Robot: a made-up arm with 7 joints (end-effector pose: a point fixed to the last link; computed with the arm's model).
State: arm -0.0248 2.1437 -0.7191 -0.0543 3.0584 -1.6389 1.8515
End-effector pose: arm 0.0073 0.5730 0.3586 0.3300 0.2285 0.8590 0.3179
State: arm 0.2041 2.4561 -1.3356 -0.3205 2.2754 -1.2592 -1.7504
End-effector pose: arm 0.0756 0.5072 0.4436 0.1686 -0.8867 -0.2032 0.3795
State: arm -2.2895 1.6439 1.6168 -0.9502 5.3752 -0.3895 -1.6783
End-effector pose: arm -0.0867 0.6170 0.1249 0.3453 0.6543 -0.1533 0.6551
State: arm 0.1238 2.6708 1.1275 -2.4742 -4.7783 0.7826 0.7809
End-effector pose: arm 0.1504 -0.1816 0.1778 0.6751 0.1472 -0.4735 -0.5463
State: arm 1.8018 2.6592 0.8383 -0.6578 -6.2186 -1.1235 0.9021
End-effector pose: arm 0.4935 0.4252 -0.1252 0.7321 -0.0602 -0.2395 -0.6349
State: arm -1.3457 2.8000 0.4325 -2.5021 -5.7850 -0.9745 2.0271
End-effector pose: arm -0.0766 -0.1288 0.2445 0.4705 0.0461 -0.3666 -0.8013
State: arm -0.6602 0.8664 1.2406 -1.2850 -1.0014 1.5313 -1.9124
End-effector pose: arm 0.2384 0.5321 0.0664 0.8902 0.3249 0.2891 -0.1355
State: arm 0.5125 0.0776 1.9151 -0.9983 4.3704 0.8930 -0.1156
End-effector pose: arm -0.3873 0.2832 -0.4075 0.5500 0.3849 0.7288 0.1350
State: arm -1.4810 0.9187 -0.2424 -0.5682 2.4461 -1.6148 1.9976
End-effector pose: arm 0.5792 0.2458 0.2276 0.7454 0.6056 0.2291 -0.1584
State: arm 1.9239 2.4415 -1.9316 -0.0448 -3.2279 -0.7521 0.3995
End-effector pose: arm 0.3088 0.5928 0.0991 0.6462 0.5264 -0.1296 -0.5372
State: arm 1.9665 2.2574 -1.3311 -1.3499 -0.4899 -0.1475 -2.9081
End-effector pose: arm -0.2034 0.5087 0.1763 0.4873 0.6498 0.4869 0.3212
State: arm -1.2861 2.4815 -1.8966 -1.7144 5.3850 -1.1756 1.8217
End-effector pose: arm 0.0948 0.4915 0.0136 0.9499 -0.0649 -0.0948 -0.2907
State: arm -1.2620 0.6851 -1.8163 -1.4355 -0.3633 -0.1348 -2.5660
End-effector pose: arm 0.4622 -0.1070 -0.2967 0.8531 -0.4119 0.0246 0.3193
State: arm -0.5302 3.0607 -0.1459 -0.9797 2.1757 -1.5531 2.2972
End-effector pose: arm 0.0083 0.0601 0.6289 0.1262 -0.6284 -0.5348 -0.5506
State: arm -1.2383 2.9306 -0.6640 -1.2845 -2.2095 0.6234 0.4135
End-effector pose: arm -0.1739 0.2859 0.4822 0.2475 -0.7408 -0.6115 0.1261
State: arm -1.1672 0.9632 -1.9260 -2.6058 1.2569 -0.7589 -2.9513
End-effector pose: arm 0.1326 -0.0959 -0.1949 0.2670 -0.2882 0.7699 0.5028
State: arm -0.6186 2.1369 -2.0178 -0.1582 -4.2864 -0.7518 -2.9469
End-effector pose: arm -0.0765 0.6059 0.2950 0.0594 -0.4740 -0.7730 0.4175
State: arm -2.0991 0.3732 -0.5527 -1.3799 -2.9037 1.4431 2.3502
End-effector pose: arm 0.2243 -0.3387 0.3999 0.7480 0.0548 0.6612 0.0170
